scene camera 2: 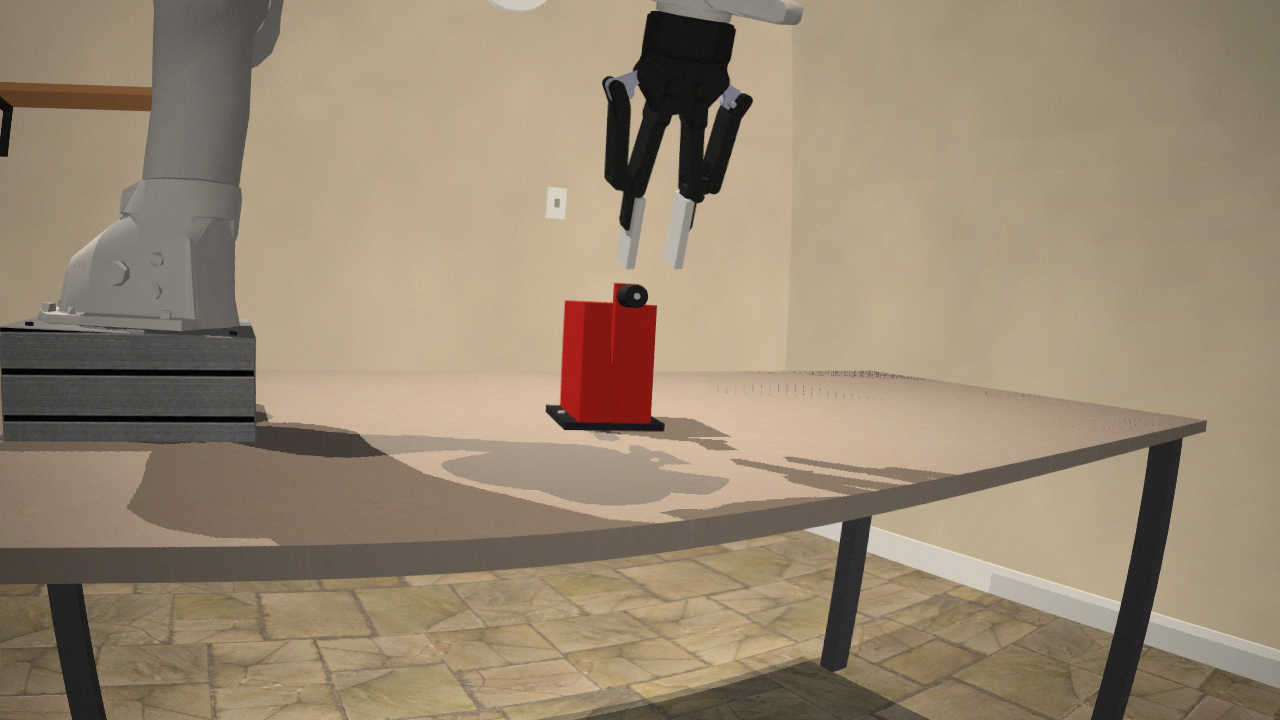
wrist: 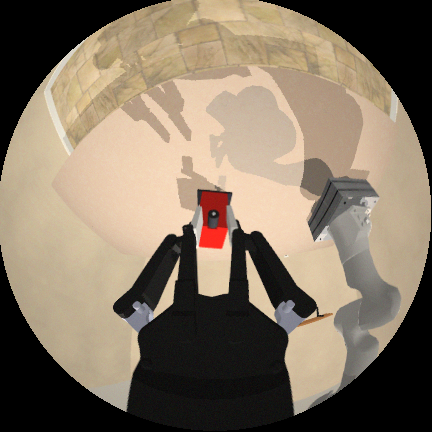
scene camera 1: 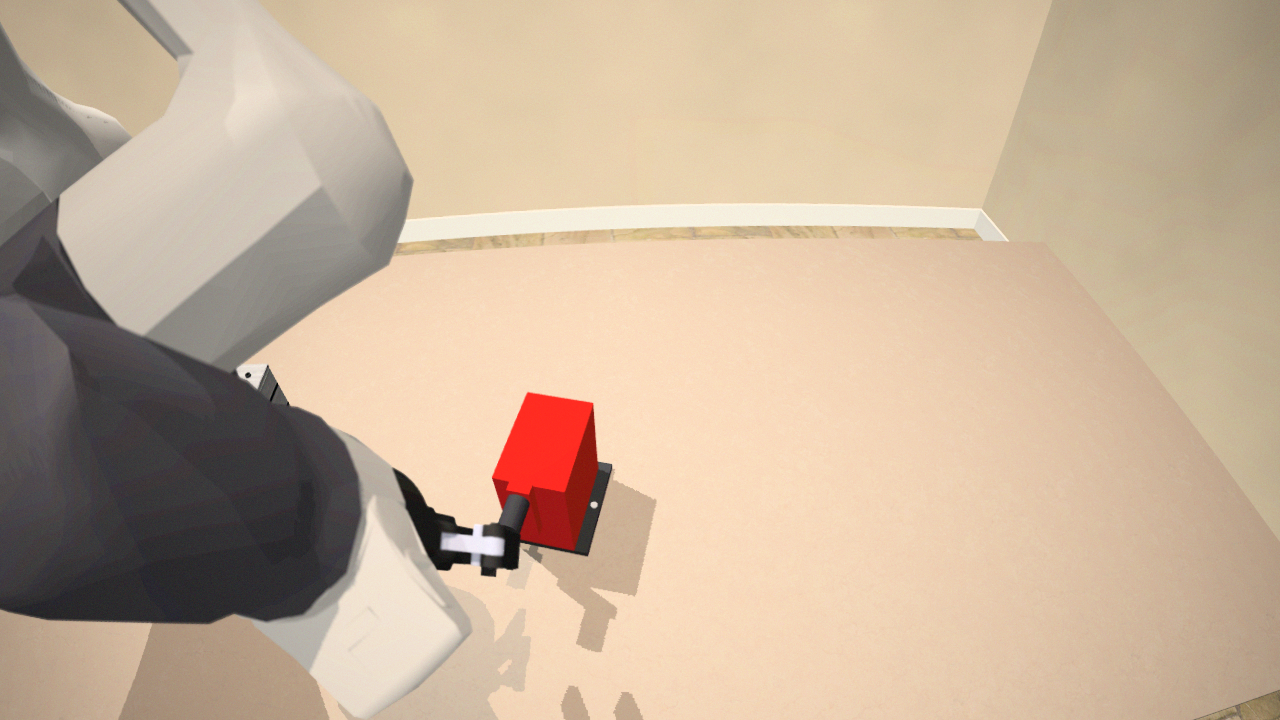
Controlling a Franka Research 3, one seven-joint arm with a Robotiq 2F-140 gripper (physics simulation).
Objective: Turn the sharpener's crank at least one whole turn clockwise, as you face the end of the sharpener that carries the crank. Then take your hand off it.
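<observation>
The sharpener is a red box point(scene camera 1: 544, 438) point(scene camera 2: 597, 367) point(wrist: 213, 239) on a black base plate point(scene camera 1: 601, 501) point(scene camera 2: 617, 427). Its crank is a thin red arm point(scene camera 2: 614, 322) pointing up on the end face, with a black knob point(scene camera 1: 513, 511) point(scene camera 2: 632, 295) point(wrist: 213, 220) sticking out at the top. My gripper point(scene camera 1: 499, 548) point(scene camera 2: 654, 266) point(wrist: 213, 213) points down with its fingers part-way open and nothing held between them. In scene camera 2 the fingertips hang a little above the knob, apart from it. In the wrist view the knob shows between the two fingers. Scene camera 1 hides the fingertips.
The sharpener stands on a pale table point(scene camera 1: 850, 447) point(scene camera 2: 984, 420) point(wrist: 125, 175). The arm's grey mounting block point(scene camera 2: 129, 385) point(wrist: 345, 200) stands to the left of the sharpener in scene camera 2. A wall point(scene camera 1: 716, 107) point(scene camera 2: 429, 223) rises behind the table.
</observation>
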